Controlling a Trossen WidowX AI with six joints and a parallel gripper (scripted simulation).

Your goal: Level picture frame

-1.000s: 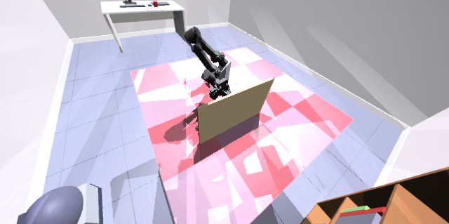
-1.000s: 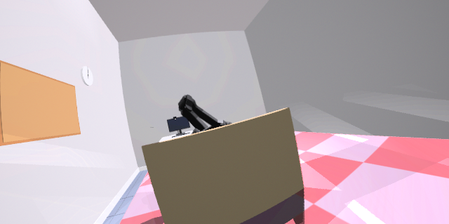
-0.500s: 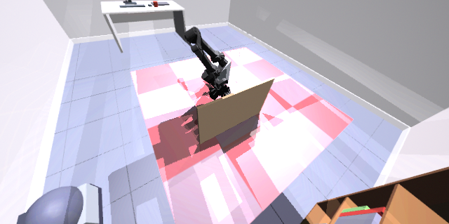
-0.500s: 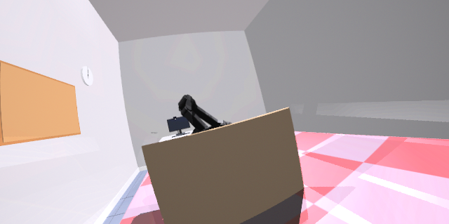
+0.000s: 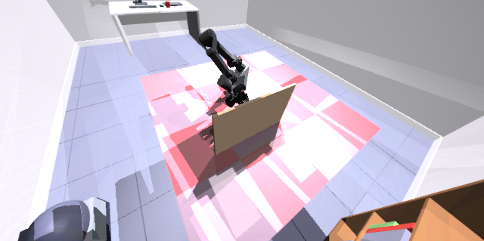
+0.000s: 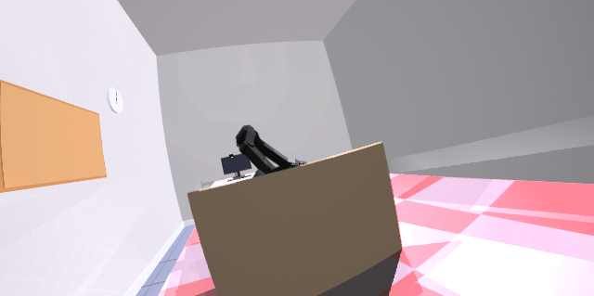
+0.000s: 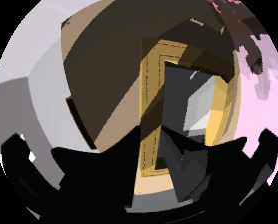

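My gripper tip is now 5 cm above the picture frame, 1 cm to the right of it and 1 cm short of it. From my gripper tip the other things lie so: wall panel (6 cm below, 2 cm to the left, 2 cm ahead).
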